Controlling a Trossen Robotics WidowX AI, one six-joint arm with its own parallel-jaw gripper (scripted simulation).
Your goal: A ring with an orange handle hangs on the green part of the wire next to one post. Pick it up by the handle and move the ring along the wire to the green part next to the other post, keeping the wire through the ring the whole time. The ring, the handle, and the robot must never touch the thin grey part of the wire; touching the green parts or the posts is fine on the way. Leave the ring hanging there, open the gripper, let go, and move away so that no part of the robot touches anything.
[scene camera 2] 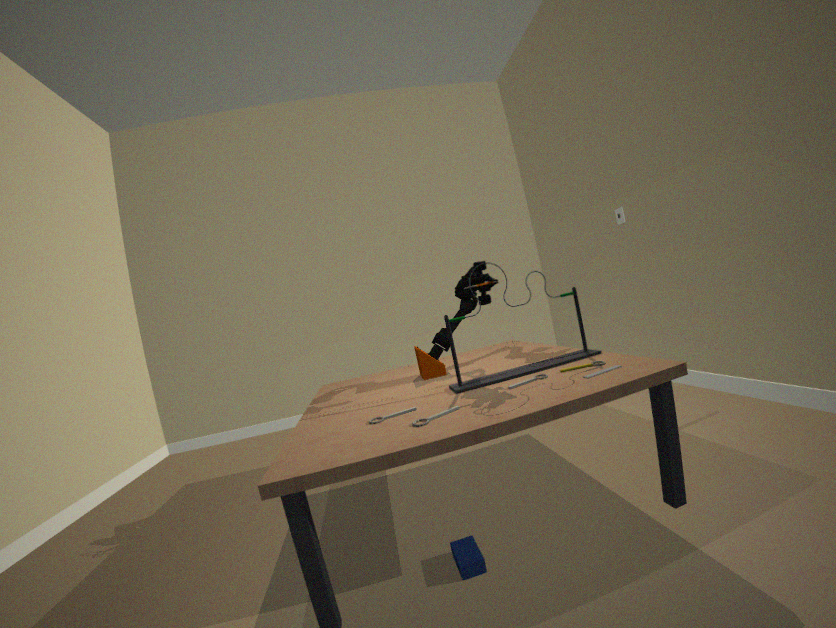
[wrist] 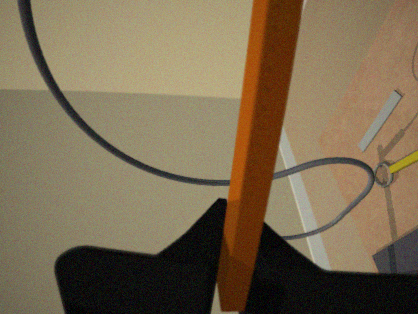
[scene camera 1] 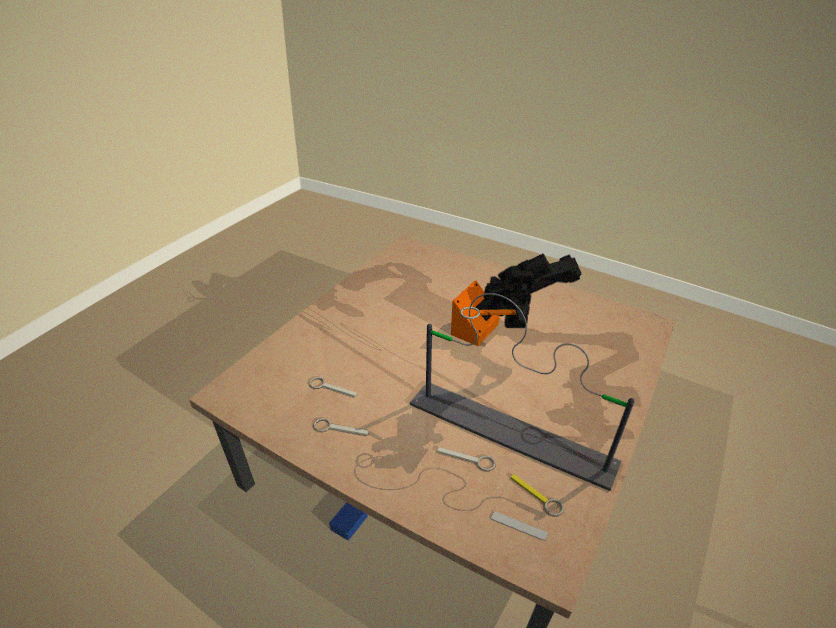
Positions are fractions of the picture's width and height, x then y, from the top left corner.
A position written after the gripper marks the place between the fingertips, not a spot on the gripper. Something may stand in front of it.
In view: the gripper (scene camera 1: 0.62, 0.51) and a blue block (scene camera 2: 0.56, 0.89).
The blue block is seen too in scene camera 1 (scene camera 1: 0.42, 0.83). The gripper shows as well in the wrist view (wrist: 0.55, 0.66). The wrist view misses the blue block: it is out of frame.
